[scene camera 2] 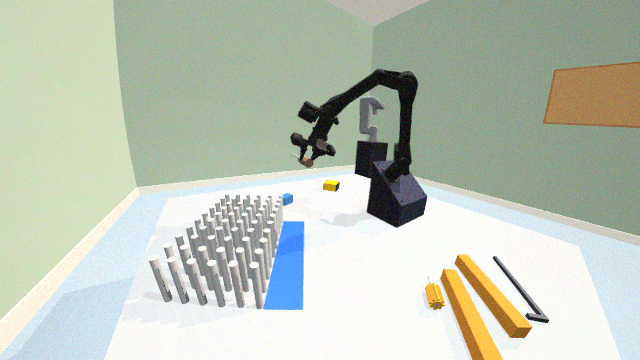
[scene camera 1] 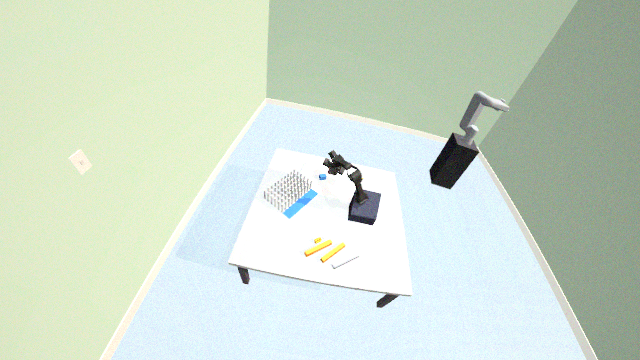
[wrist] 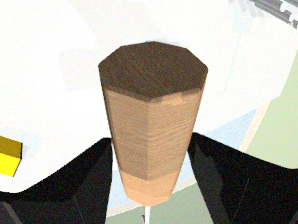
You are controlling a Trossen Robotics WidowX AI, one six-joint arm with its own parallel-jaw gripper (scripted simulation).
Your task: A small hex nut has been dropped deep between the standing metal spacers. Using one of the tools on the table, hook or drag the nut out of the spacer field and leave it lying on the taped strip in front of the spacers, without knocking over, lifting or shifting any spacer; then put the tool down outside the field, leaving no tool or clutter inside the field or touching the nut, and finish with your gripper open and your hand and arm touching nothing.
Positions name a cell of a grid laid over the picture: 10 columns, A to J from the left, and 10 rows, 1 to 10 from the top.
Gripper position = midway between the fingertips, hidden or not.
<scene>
In view: my gripper (scene camera 2: E5) and a blue taped strip (scene camera 2: E9).
My gripper is seen too in the wrist view (wrist: F7).
</scene>
